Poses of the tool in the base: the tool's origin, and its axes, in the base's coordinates. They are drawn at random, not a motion.
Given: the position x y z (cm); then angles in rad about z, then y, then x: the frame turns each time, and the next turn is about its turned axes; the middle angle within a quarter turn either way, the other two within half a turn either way.
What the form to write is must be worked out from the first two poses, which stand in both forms.
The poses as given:
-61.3 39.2 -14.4 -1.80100 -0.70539 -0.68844
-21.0 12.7 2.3 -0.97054 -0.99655 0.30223
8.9 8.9 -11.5 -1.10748 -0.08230 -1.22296
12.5 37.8 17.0 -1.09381 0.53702 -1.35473
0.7 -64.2 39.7 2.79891 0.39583 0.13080
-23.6 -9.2 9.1 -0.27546 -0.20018 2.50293
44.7 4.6 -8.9 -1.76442 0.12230 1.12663
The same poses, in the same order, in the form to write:
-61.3 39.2 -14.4 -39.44 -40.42 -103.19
-21.0 12.7 2.3 17.32 -57.10 -55.61
8.9 8.9 -11.5 -70.07 -4.72 -63.45
12.5 37.8 17.0 -77.62 30.77 -62.67
0.7 -64.2 39.7 7.49 22.68 160.37
-23.6 -9.2 9.1 143.41 -11.47 -15.78
44.7 4.6 -8.9 64.55 7.01 -101.09

